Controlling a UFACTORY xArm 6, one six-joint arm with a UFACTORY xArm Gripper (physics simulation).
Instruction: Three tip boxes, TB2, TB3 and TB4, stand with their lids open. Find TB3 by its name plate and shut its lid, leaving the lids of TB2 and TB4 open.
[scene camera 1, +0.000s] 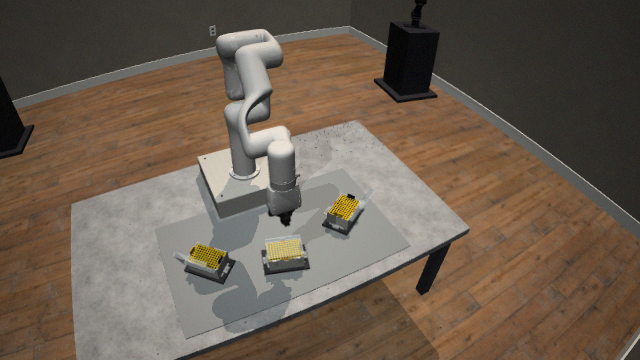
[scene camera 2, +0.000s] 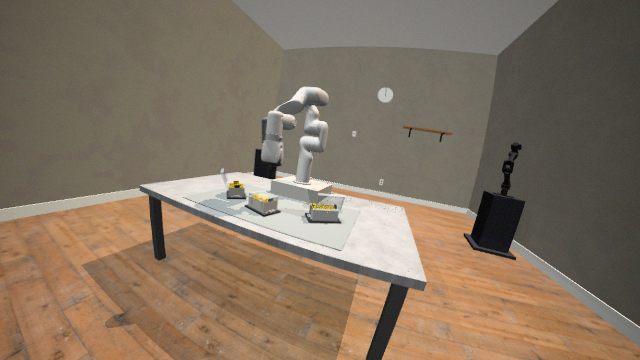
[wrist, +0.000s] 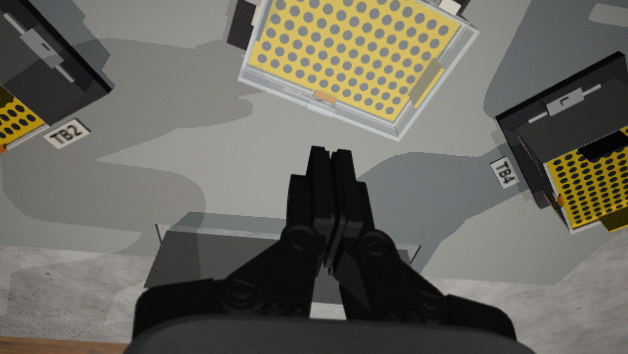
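Seen in the pictures: gripper, fingertip midpoint: (scene camera 1: 285, 223) (scene camera 2: 270, 177) (wrist: 324, 173); arm's base, link origin: (scene camera 1: 244, 170) (scene camera 2: 302, 182).
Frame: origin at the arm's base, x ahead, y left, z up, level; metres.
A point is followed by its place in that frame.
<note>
My gripper (scene camera 1: 285, 223) @(x 0.404, y 0.054, z 0.085 m) (scene camera 2: 271, 175) @(x 0.404, y 0.054, z 0.085 m) (wrist: 324, 173) @(x 0.404, y 0.054, z 0.085 m) is shut and empty, above the mat on the robot-base side of the middle box. That box (scene camera 1: 285, 251) @(x 0.445, y 0.036, z -0.004 m) (scene camera 2: 263, 203) @(x 0.472, y 0.091, z -0.020 m) (wrist: 350, 60) @(x 0.421, y 0.039, z -0.003 m) shows no readable plate; the other two plates make it TB3. Its clear lid lies over the yellow rack and looks shut; whether it is fully seated is too small to tell. TB2 (scene camera 1: 344, 210) (scene camera 2: 324, 213) has its plate (wrist: 67, 133) @(x 0.254, y 0.268, z -0.079 m) at wrist-view left, and its lid (scene camera 1: 367, 199) @(x 0.371, y 0.364, z 0.062 m) stands open. TB4 (scene camera 1: 207, 257) (scene camera 2: 236, 191) has its plate (wrist: 504, 172) @(x 0.317, y -0.181, z -0.079 m) at wrist-view right, and its lid (scene camera 1: 179, 256) @(x 0.413, y -0.303, z 0.062 m) (scene camera 2: 224, 175) @(x 0.461, y -0.217, z 0.046 m) stands open.
The boxes stand on a grey mat (scene camera 1: 350, 250) @(x 0.461, y 0.271, z -0.080 m) (scene camera 2: 330, 237) @(x 0.457, y 0.421, z -0.081 m) on a stone-coloured table (scene camera 1: 110, 240) @(x 0.131, y -0.604, z -0.084 m) (scene camera 2: 380, 250) @(x 0.427, y 0.615, z -0.084 m). The robot's pale base block (scene camera 1: 215, 180) @(x 0.022, y -0.127, z 0.003 m) (scene camera 2: 295, 189) @(x 0.134, y 0.037, z -0.021 m) is behind the boxes. Black pedestals (scene camera 1: 410, 60) (scene camera 2: 495, 220) stand away from the table.
</note>
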